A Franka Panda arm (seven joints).
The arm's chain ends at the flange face. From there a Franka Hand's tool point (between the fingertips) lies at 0.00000 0.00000 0.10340 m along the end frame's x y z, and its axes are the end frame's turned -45 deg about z.
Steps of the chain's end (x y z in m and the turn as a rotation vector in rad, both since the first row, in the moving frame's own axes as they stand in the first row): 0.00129 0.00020 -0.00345 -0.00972 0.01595 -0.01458; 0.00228 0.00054 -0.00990 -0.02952 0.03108 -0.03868; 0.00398 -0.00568 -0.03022 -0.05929 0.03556 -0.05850; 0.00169 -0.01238 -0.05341 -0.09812 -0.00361 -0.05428
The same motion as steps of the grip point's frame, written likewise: 0.00124 0.00293 -0.00347 -0.01815 0.00441 -0.01458; 0.00143 0.00642 -0.00999 -0.04285 0.00110 -0.03868; 0.00530 0.00577 -0.03047 -0.06707 -0.01678 -0.05850; 0.00271 -0.00046 -0.05391 -0.06683 -0.07193 -0.05428
